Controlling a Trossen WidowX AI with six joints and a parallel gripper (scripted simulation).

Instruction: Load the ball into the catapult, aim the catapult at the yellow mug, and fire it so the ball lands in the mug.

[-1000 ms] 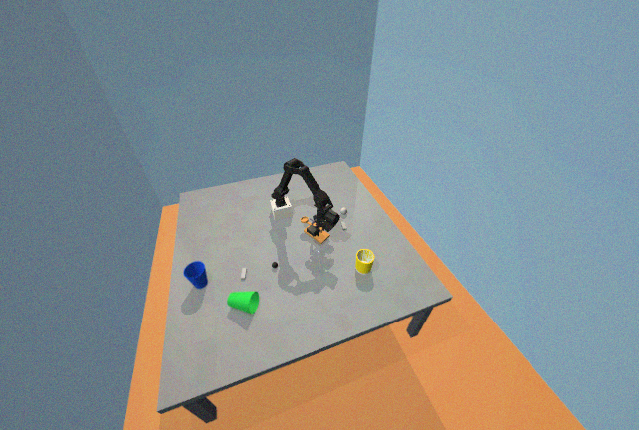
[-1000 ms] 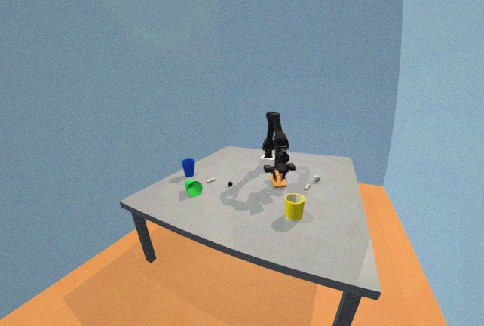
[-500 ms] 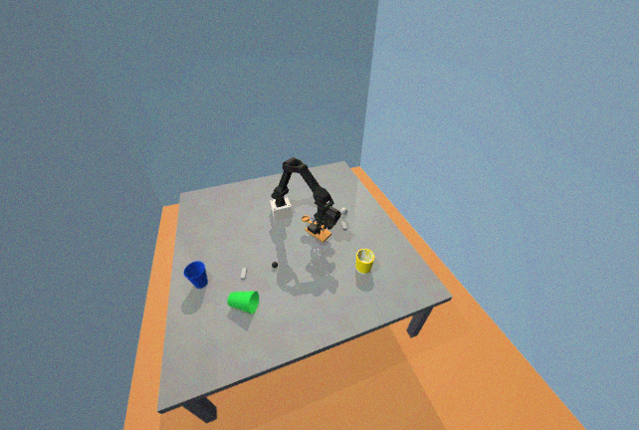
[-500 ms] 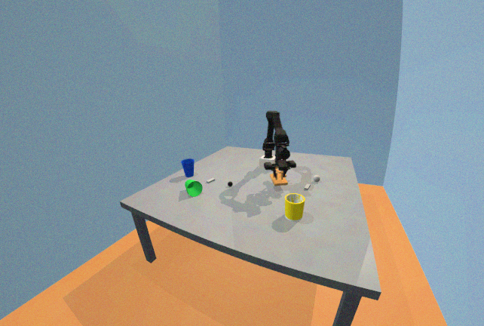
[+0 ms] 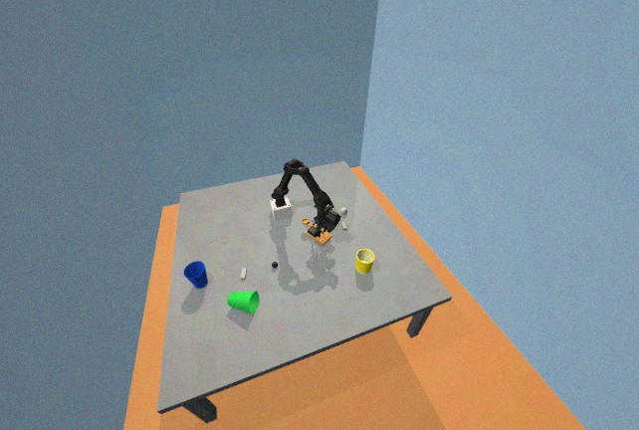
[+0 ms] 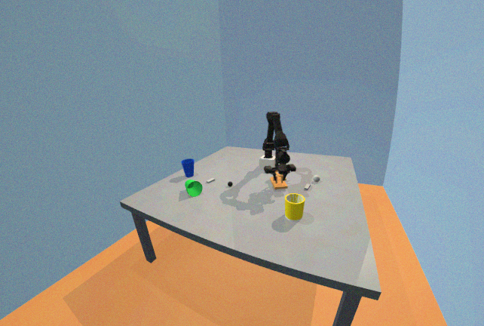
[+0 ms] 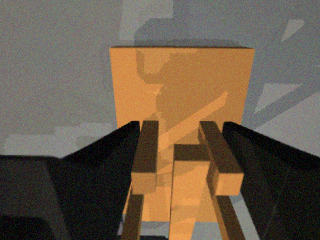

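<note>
The black ball is 300 mm to the right of my gripper tip, 80 mm ahead of it and 30 mm below it. Round my gripper tip: orange catapult 70 mm behind, 20 mm to the right, 20 mm above; then yellow mug 260 mm ahead, 130 mm to the left, 10 mm below; then pale grey ball 220 mm to the left, 150 mm behind, 20 mm below.
</note>
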